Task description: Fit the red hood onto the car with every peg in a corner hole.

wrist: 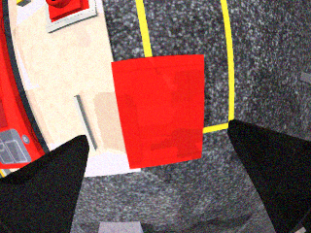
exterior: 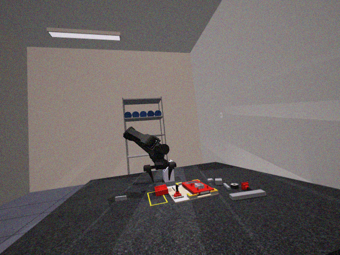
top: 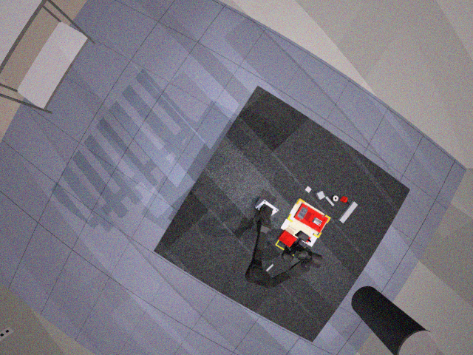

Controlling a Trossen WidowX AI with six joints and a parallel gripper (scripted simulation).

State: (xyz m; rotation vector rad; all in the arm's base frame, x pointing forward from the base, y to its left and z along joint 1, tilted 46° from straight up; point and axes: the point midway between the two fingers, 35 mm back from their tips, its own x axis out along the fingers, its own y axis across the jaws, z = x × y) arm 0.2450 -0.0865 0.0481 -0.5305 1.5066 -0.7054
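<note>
My gripper tip is now 5 cm above the red hood and 1 cm past it. The rest, counted from my gripper tip: beige jig plate: 16 cm to the left, 6 cm ahead, 5 cm below; then grey engine block: 19 cm to the left, 10 cm ahead, 4 cm below; then long grey bar: 35 cm to the left, 27 cm ahead, 5 cm below.
</note>
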